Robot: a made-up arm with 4 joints. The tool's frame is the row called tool. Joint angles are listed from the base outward.
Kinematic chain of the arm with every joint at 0, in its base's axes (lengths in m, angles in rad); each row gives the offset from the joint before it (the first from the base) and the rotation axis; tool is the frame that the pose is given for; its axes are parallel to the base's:
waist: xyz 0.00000 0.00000 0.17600 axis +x
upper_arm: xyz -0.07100 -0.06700 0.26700 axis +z
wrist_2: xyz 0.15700 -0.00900 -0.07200 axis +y
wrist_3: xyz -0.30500 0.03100 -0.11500 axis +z
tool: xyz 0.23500 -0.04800 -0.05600
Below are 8 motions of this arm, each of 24 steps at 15 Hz.
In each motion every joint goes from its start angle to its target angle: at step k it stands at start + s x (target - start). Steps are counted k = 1, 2, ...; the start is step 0. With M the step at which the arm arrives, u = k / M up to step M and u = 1 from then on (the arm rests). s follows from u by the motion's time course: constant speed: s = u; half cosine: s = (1 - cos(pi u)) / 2; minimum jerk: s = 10 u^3 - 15 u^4 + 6 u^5.
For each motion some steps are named. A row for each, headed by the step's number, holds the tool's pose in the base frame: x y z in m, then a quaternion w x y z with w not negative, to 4 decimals.
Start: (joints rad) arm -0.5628 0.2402 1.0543 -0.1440
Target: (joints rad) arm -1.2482 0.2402 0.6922 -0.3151
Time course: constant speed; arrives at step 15
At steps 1, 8, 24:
1: -0.0863 -0.0098 0.3971 0.8005 -0.3528 0.4719 -0.1095
8: -0.0811 0.0295 0.3870 0.7686 -0.4947 0.3638 -0.1796
24: -0.0737 0.0655 0.3740 0.7085 -0.6248 0.2442 -0.2192

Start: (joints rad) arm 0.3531 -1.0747 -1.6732 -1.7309
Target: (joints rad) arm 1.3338 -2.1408 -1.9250 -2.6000
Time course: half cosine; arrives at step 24
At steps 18, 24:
18: -0.3434 0.0515 -0.3543 0.4067 0.0390 0.3907 0.8249
24: -0.3905 0.1295 -0.3264 0.4375 0.1067 0.3815 0.8072

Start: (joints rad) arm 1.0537 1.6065 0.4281 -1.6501
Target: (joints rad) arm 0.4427 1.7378 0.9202 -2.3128
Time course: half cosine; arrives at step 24
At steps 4, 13, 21, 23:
4: 0.1457 -0.3482 0.0179 0.9611 0.2727 0.0019 -0.0430
13: 0.1287 -0.4940 0.2239 0.9823 0.0090 -0.0345 -0.1840
21: 0.0969 -0.5075 0.4553 0.9334 -0.1837 -0.1234 -0.2826
23: 0.0934 -0.5034 0.4758 0.9267 -0.1987 -0.1331 -0.2898

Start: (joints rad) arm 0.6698 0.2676 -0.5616 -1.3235
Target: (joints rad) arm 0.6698 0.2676 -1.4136 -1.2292
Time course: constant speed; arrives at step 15
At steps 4, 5, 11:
4: 0.0591 -0.1205 -0.0851 0.6696 0.5200 -0.1077 -0.5193
5: 0.0780 -0.1145 -0.0841 0.6559 0.5338 -0.1286 -0.5180
11: 0.1901 -0.0937 -0.0594 0.5630 0.6041 -0.2533 -0.5039

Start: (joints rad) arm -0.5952 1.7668 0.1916 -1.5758
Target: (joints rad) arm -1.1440 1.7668 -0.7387 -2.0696
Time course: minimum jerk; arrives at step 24
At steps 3, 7, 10, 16, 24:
3: 0.1808 -0.1509 0.3885 0.9209 -0.3788 0.0183 0.0897
7: 0.1768 -0.1638 0.3630 0.9329 -0.3556 0.0160 0.0557
10: 0.1671 -0.1842 0.3236 0.9464 -0.3225 0.0150 0.0045
16: 0.1275 -0.2363 0.2218 0.9608 -0.2481 0.0209 -0.1218
24: 0.1005 -0.2614 0.1691 0.9589 -0.2136 0.0272 -0.1848

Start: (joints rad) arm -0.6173 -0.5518 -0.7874 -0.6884
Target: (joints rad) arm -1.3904 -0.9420 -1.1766 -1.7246
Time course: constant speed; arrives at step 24
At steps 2, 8, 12, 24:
2: -0.0304 -0.2666 0.3326 0.6850 -0.2028 -0.5666 -0.4106
8: -0.0793 -0.2753 0.3677 0.5641 -0.1783 -0.6821 -0.4297
12: -0.1057 -0.2781 0.3870 0.4844 -0.1433 -0.7541 -0.4197
24: -0.1376 -0.2831 0.4500 0.2859 0.0372 -0.9118 -0.2923

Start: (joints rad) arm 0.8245 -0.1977 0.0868 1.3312
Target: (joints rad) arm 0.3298 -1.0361 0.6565 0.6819
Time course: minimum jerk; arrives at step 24
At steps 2, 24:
2: -0.0813 0.0903 0.3360 0.7621 0.3660 -0.1834 0.5017
24: 0.0329 -0.0202 0.2916 0.8791 0.3938 0.2351 -0.1299

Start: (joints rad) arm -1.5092 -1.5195 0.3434 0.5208
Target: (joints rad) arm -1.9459 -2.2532 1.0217 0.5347
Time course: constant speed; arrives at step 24
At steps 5, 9, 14, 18, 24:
5: 0.0256 0.0823 0.2593 0.7211 -0.4359 -0.3022 -0.4458
9: 0.0258 0.1056 0.2511 0.7162 -0.3905 -0.3417 -0.4667
14: 0.0270 0.1359 0.2399 0.7133 -0.3293 -0.3939 -0.4771
18: 0.0276 0.1610 0.2300 0.7137 -0.2780 -0.4363 -0.4723
24: 0.0257 0.1999 0.2126 0.7184 -0.1999 -0.4977 -0.4430

